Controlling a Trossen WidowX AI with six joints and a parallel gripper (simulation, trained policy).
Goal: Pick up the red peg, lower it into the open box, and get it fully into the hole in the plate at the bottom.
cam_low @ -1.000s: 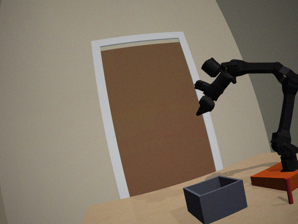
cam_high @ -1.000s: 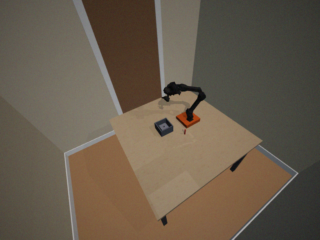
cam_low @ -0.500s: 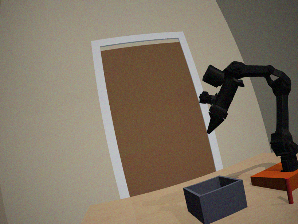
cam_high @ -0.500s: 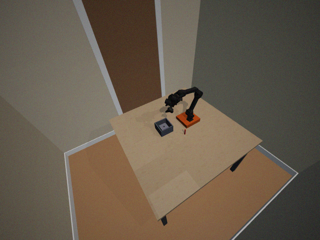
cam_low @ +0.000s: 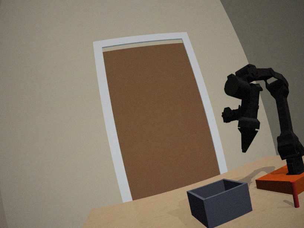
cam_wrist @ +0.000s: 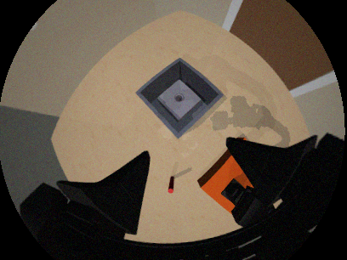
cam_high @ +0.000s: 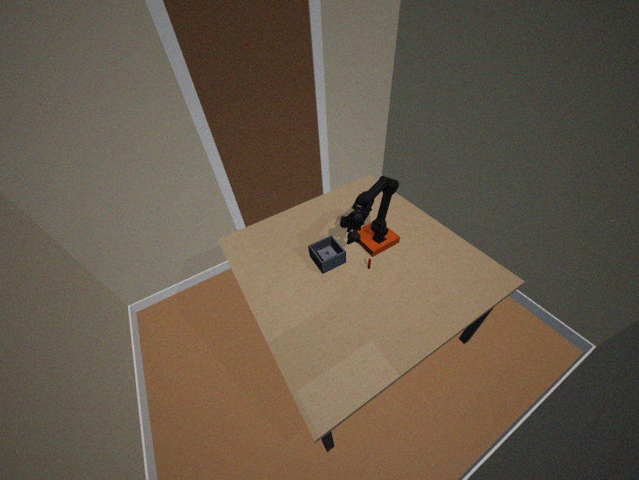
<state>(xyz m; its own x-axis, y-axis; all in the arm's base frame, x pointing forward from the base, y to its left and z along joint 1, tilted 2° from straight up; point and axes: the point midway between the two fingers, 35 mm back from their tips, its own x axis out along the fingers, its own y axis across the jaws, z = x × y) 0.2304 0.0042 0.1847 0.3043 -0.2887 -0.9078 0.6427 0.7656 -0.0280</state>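
The red peg lies 60 mm behind my gripper tip, 120 mm to the left of it and 160 mm below it. From my gripper tip the other things lie so: light grey plate 80 mm ahead, 90 mm to the right, 160 mm below; then dark grey box 80 mm ahead, 90 mm to the right, 180 mm below.
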